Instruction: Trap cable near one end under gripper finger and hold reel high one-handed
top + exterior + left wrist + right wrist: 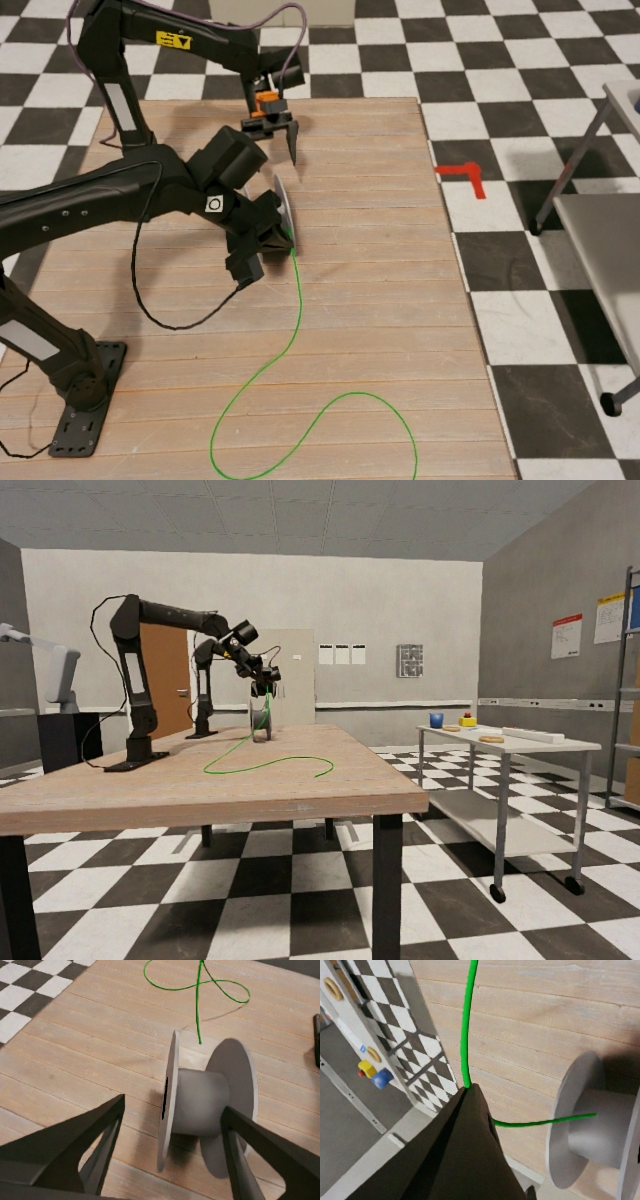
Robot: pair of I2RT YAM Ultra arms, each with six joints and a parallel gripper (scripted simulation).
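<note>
My left gripper is now 100 mm above the grey reel, 60 mm to the left of it and 20 mm past it.
</note>
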